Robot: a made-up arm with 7 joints.
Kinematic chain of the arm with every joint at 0, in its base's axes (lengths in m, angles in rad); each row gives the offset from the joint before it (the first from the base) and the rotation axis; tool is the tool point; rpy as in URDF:
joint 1: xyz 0 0 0.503 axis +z
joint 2: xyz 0 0 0 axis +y
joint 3: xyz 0 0 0.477 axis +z
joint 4: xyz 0.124 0 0 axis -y
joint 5: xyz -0.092 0 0.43 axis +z
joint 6: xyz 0 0 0 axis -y
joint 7: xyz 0.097 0 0 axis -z
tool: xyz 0 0 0 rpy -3.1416 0 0
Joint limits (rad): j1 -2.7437..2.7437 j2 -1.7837..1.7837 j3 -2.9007..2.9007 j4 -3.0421..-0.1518 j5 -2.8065..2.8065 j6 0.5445..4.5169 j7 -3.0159..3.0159
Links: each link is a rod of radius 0.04 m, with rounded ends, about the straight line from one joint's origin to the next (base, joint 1, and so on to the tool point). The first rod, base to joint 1, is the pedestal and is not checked.
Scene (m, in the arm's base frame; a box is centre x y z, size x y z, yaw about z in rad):
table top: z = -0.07
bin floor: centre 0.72 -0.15 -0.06 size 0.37 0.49 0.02 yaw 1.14
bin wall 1: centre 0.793 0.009 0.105 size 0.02 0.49 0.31 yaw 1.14
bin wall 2: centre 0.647 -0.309 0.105 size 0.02 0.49 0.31 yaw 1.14
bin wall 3: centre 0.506 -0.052 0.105 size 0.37 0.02 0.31 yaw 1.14
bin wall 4: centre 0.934 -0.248 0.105 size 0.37 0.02 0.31 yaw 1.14
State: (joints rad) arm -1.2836 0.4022 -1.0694 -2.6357 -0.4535 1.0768 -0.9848
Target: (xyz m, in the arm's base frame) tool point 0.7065 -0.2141 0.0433
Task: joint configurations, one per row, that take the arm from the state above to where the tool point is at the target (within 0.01 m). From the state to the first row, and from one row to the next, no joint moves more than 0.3 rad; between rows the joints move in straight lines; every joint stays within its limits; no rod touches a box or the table.
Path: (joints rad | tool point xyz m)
1: -1.0121 0.4533 -0.8257 -2.4534 -0.4505 1.1355 -0.9848 | -0.1392 -0.4873 0.4622
2: -0.7407 0.5044 -0.5820 -2.2711 -0.4475 1.1942 -0.9848 | 0.1473 -0.5695 0.4450
3: -0.4692 0.5555 -0.3383 -2.0888 -0.4445 1.2529 -0.9848 | 0.4647 -0.4762 0.4353
4: -0.1977 0.6066 -0.0945 -1.9065 -0.4416 1.3116 -0.9848 | 0.7065 -0.2140 0.4436
5: -0.2053 0.8355 -0.0885 -1.7795 -0.4452 1.3573 -0.9848 | 0.7324 -0.2204 0.3167
6: -0.2129 1.0644 -0.0824 -1.6524 -0.4488 1.4029 -0.9848 | 0.7330 -0.2207 0.1813
7: -0.2204 1.2934 -0.0763 -1.5254 -0.4525 1.4486 -0.9848 | 0.7065 -0.2140 0.0433

